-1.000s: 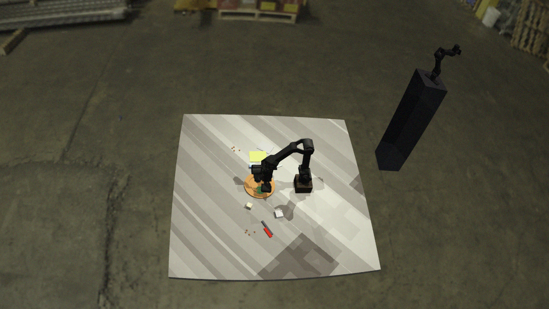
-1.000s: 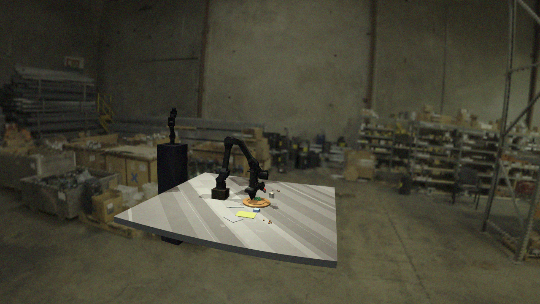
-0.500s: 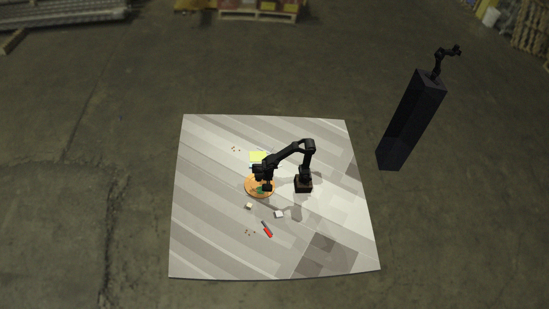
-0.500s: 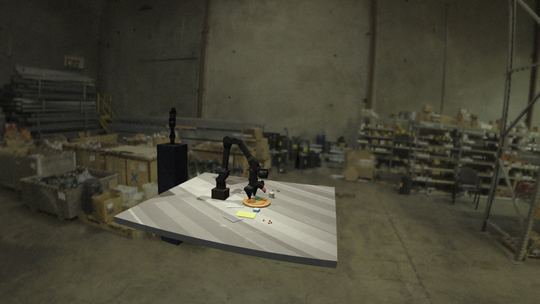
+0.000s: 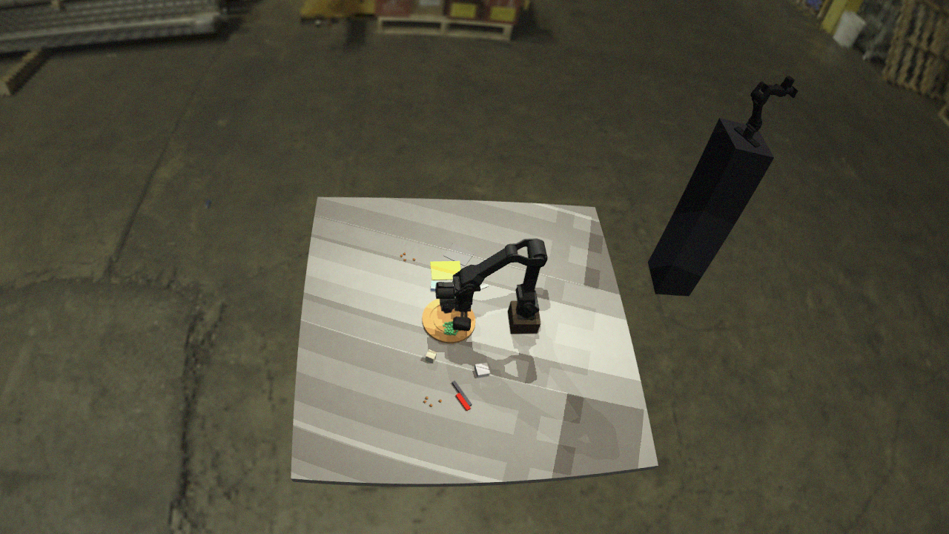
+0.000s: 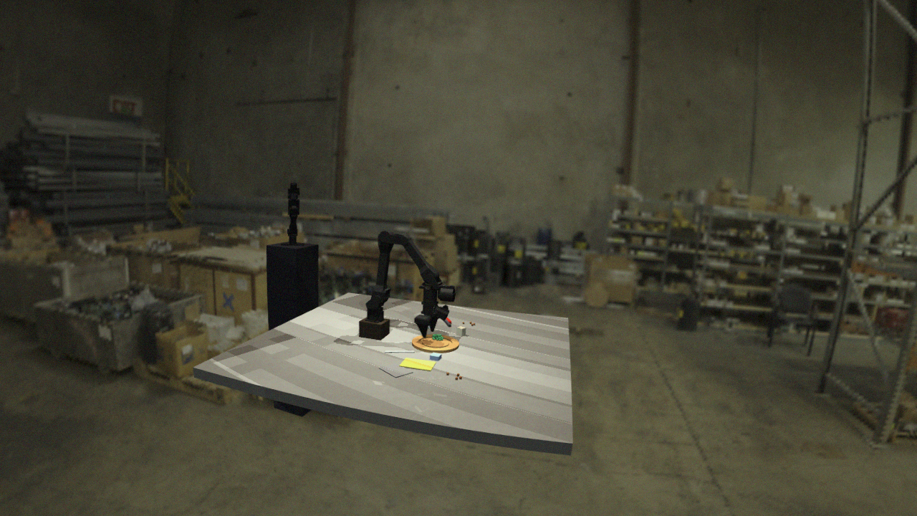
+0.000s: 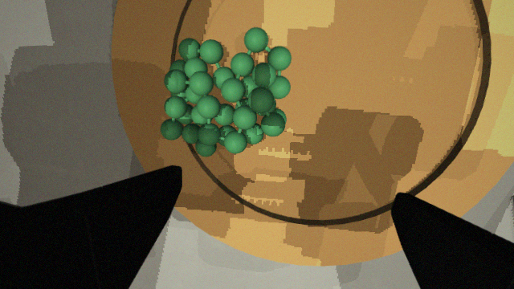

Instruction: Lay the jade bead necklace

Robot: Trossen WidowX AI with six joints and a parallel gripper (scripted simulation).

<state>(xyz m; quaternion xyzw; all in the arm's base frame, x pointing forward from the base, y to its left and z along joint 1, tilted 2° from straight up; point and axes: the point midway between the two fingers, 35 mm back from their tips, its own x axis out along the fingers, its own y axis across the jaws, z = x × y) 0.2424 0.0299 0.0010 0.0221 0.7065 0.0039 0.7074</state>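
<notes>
The cream cube lies 100 mm ahead of my gripper tip, 160 mm to the left of it and 20 mm below it. Also, from my gripper tip: yellow pad: 50 mm ahead, 250 mm to the right, 30 mm below; then white strip: 60 mm behind, 170 mm to the right, 30 mm below; then blue block: 90 mm ahead, 170 mm to the right, 30 mm below.
</notes>
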